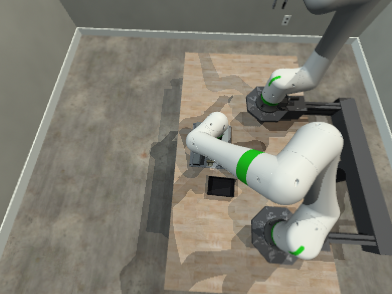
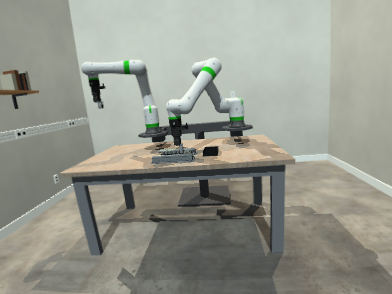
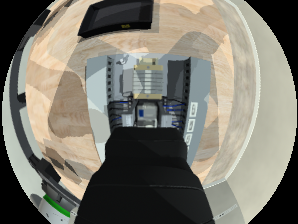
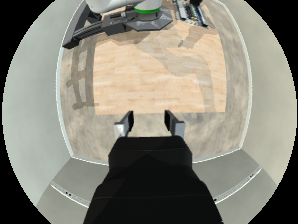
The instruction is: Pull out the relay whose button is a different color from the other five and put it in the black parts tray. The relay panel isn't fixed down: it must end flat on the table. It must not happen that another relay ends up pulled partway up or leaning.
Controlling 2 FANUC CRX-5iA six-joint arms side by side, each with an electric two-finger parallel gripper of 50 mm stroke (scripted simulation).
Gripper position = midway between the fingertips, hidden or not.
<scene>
I see my left gripper (image 3: 147, 108), my right gripper (image 4: 149, 116) and a relay panel (image 3: 105, 105).
</scene>
